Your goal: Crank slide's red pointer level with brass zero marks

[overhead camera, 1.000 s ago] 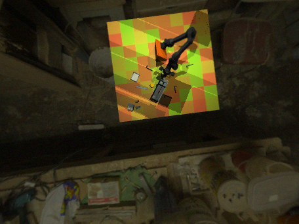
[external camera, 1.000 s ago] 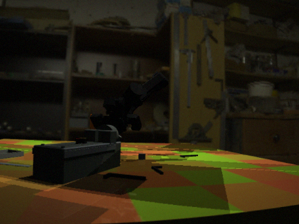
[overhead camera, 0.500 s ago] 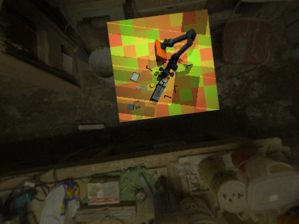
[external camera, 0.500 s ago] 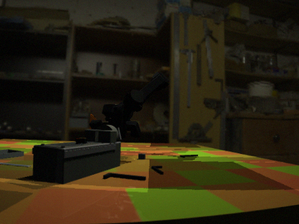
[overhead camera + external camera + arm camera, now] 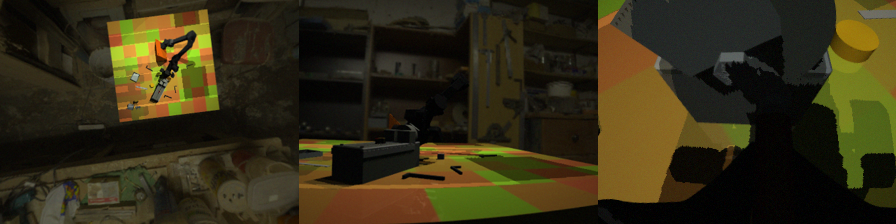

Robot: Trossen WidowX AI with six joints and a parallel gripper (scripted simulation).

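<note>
Now: the small cube 13 cm to the left of my gripper tip, 8 cm behind it and 3 cm below it. Also, from my gripper tip: yellow disc 16 cm to the right, 6 cm ahead, 3 cm below; then brown crank handle 3 cm above, 1 cm to the left, 1 cm behind; then red pointer 17 cm ahead, 9 cm to the right, 4 cm above.
</note>
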